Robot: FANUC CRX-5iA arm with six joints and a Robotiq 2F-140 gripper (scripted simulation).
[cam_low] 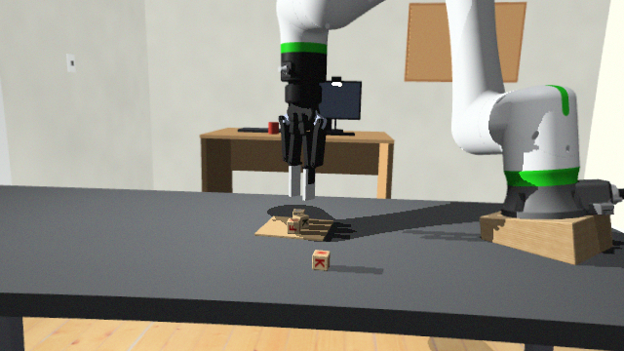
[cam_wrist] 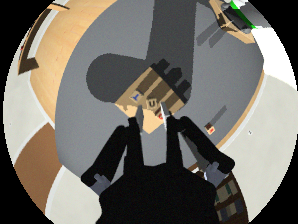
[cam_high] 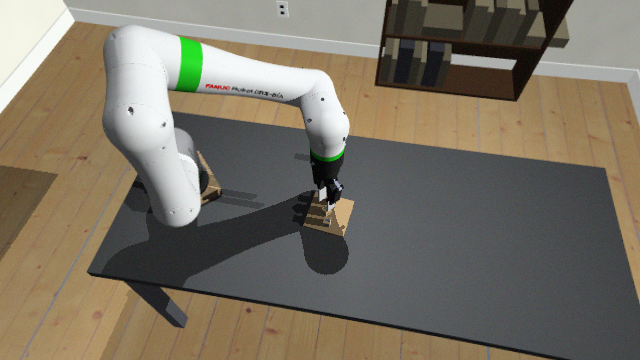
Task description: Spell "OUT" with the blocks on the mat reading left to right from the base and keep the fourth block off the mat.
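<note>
The tan mat is 100 mm below my hand and 10 mm ahead of it.
</note>
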